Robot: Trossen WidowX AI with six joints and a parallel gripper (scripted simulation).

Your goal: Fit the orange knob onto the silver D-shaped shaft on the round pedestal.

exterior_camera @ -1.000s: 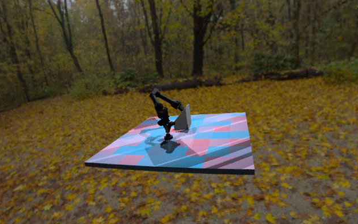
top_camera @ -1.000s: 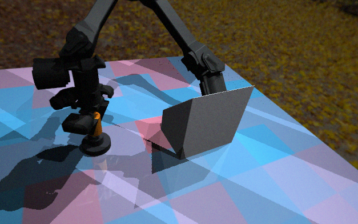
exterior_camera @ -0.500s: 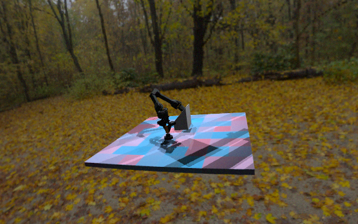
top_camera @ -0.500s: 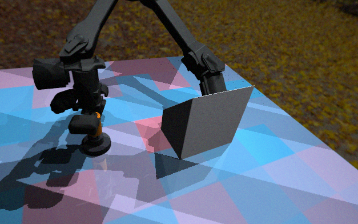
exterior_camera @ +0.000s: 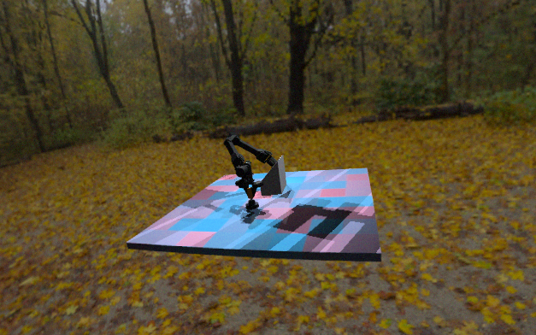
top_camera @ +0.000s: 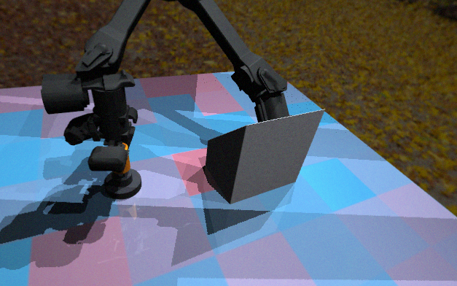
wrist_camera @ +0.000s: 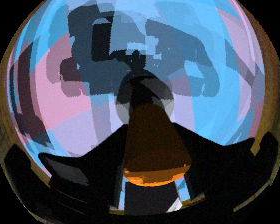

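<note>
The orange knob is 30 mm above my gripper tip. Also, from my gripper tip: round pedestal (40 mm below).
</note>
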